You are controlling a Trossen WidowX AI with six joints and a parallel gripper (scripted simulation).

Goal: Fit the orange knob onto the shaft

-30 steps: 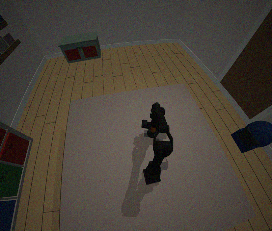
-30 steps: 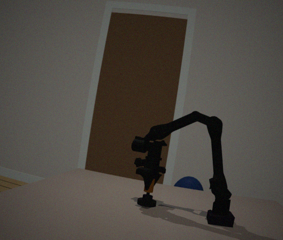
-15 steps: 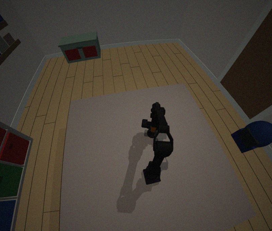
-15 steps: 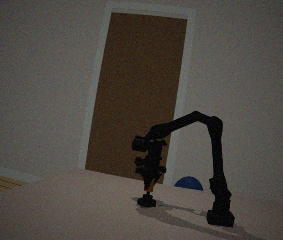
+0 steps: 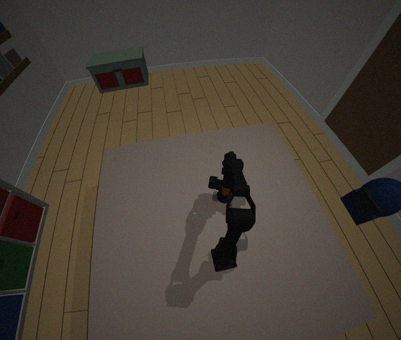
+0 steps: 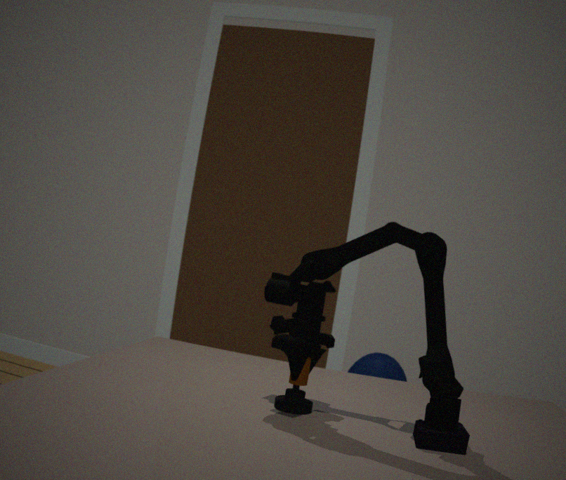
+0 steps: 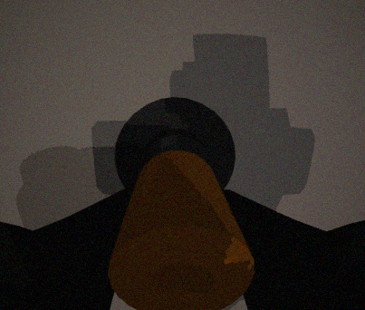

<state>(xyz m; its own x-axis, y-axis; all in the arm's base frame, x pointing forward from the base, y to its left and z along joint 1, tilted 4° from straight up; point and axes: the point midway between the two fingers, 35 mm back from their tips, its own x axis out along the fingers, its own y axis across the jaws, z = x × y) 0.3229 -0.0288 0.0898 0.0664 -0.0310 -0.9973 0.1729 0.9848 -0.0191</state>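
My gripper tip is 20 mm below the orange knob. The rest, counted from my gripper tip: dark round pedestal 40 mm below.
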